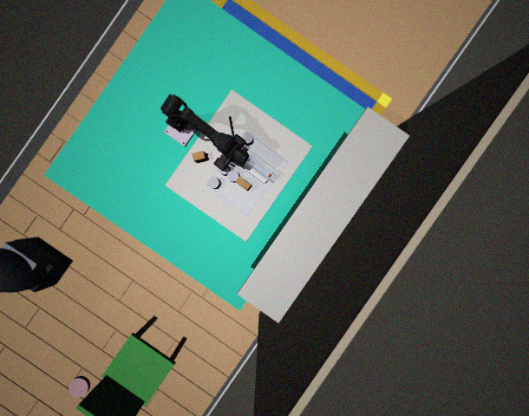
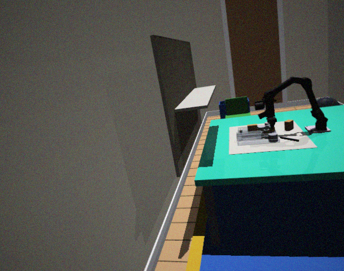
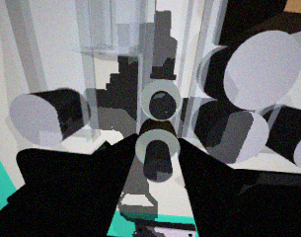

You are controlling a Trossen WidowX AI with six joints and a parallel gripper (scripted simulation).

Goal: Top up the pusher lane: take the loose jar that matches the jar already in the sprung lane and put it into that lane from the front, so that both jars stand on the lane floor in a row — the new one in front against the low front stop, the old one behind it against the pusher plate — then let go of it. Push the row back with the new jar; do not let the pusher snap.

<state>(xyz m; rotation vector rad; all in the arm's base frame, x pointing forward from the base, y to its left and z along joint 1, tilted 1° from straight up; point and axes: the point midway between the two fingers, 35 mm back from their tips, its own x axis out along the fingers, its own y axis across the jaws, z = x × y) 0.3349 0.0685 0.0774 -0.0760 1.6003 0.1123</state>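
Right now the clear lane rack is 14 cm ahead of my gripper tip, 4 cm to the left of it and 4 cm below it. From my gripper tip the other things lie so: black stick (11 cm to the left, 11 cm behind, 5 cm below).
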